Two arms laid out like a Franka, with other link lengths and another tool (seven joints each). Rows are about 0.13 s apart.
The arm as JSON. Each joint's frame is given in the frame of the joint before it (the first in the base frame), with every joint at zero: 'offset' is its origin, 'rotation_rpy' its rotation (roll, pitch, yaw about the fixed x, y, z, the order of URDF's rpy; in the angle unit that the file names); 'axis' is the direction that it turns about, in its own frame. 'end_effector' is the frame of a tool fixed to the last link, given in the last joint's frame.
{
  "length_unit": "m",
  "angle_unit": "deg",
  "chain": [
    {
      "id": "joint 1",
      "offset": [
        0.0,
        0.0,
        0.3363
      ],
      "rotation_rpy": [
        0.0,
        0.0,
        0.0
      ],
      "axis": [
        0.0,
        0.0,
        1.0
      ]
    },
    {
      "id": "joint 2",
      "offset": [
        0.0,
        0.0,
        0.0
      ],
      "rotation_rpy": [
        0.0,
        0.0,
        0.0
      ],
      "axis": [
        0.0,
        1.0,
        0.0
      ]
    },
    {
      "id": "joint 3",
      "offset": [
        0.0,
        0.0,
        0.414
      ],
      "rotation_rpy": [
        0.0,
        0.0,
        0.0
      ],
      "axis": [
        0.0,
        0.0,
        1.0
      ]
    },
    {
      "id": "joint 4",
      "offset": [
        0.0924,
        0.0,
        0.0
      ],
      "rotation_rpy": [
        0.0,
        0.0,
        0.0
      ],
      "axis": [
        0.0,
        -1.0,
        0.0
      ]
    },
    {
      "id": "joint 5",
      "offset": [
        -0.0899,
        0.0,
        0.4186
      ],
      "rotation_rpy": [
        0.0,
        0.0,
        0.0
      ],
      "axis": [
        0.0,
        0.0,
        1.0
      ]
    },
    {
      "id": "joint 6",
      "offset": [
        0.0,
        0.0,
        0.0
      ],
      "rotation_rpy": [
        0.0,
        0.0,
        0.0
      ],
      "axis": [
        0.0,
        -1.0,
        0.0
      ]
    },
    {
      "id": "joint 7",
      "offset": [
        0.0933,
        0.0,
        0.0
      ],
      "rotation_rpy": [
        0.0,
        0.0,
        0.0
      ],
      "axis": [
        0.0,
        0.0,
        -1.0
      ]
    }
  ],
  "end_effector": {
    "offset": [
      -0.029,
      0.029,
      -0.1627
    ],
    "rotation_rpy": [
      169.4,
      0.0,
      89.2
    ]
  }
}
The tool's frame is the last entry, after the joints.
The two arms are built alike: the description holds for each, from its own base.
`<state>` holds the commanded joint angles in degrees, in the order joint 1, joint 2, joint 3, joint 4, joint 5, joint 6, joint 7, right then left.
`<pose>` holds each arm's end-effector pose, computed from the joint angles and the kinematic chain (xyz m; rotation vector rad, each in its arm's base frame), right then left.
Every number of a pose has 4 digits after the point. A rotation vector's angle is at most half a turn.
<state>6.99 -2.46 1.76 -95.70 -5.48 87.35 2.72 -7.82 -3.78 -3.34 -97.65 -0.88 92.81 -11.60</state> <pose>0.5375 0.0977 0.6492 2.0155 2.2306 -0.0060 0.5380 -0.0868 0.6529 2.1366 2.1270 0.1670</pose>
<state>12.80 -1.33 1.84 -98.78 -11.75 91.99 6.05 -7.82 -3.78 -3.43 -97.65 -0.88 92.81 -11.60</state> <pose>0.5429 0.1406 0.6157 1.8693 2.2238 -0.0782 0.5379 -0.0877 0.6529 2.1383 2.1253 0.1670</pose>
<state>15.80 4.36 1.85 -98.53 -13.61 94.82 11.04 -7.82 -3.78 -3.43 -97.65 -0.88 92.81 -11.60</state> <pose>0.5709 0.1771 0.5618 1.8702 2.2006 -0.1433 0.5379 -0.0877 0.6529 2.1383 2.1253 0.1670</pose>
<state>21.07 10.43 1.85 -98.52 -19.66 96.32 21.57 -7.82 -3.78 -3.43 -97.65 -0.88 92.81 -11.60</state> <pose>0.5863 0.2290 0.4967 1.8457 2.0855 -0.2697 0.5379 -0.0877 0.6529 2.1383 2.1253 0.1670</pose>
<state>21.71 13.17 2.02 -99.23 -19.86 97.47 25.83 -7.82 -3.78 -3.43 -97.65 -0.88 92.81 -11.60</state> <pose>0.5917 0.2422 0.4603 1.8867 2.0404 -0.3107 0.5379 -0.0877 0.6529 2.1383 2.1253 0.1670</pose>
